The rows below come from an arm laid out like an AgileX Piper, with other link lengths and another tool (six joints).
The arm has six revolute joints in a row. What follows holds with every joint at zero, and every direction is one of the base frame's.
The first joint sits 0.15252 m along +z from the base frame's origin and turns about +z.
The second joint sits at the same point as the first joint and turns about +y.
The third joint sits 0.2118 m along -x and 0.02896 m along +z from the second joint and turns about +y.
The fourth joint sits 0.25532 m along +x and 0.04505 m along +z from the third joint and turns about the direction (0.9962, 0, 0.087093).
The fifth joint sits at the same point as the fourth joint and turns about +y.
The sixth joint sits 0.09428 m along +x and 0.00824 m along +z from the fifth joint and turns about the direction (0.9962, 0, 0.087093).
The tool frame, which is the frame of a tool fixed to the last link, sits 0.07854 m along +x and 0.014 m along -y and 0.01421 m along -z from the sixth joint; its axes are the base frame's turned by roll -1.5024, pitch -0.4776 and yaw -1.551 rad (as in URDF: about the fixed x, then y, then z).
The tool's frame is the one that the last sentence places.
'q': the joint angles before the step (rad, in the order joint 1, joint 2, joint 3, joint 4, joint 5, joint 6). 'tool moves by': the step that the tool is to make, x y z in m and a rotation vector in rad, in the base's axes. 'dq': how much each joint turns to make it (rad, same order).
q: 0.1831, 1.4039, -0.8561, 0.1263, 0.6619, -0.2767
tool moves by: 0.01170, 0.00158, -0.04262, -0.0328, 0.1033, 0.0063
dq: 0.0051, 0.2150, -0.0705, -0.0135, -0.0374, 0.0019
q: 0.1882, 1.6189, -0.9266, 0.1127, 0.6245, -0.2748
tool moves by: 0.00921, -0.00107, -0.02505, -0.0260, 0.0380, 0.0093
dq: 0.0000, 0.1276, -0.0508, -0.0204, -0.0348, 0.0001
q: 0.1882, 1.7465, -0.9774, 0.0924, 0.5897, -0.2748
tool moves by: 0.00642, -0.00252, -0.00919, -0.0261, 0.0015, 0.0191
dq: 0.0000, 0.0524, -0.0263, -0.0318, -0.0197, 0.0000
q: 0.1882, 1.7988, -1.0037, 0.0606, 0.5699, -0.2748
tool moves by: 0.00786, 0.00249, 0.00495, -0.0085, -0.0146, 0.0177
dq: 0.0077, 0.0109, -0.0354, -0.0151, 0.0118, 0.0001
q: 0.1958, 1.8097, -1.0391, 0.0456, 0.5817, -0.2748
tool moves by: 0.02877, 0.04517, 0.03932, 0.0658, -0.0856, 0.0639
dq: 0.0888, 0.0055, -0.1649, 0.0499, 0.0608, 0.0000
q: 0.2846, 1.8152, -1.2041, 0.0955, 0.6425, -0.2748
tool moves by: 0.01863, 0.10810, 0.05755, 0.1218, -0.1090, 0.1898
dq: 0.2098, 0.0810, -0.3071, 0.0730, 0.0798, 0.0001
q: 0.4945, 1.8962, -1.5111, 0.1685, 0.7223, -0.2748
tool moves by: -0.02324, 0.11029, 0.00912, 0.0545, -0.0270, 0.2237
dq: 0.2229, 0.1801, -0.2774, 0.0282, 0.0450, 0.0001
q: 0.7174, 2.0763, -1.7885, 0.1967, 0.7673, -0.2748
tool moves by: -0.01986, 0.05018, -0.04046, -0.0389, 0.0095, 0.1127
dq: 0.1102, 0.1781, -0.1304, -0.0209, -0.0139, -0.0005
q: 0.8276, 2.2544, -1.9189, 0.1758, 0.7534, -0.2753
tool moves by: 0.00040, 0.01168, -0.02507, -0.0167, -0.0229, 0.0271
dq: 0.0234, 0.0782, -0.0288, -0.0230, -0.0522, -0.0069
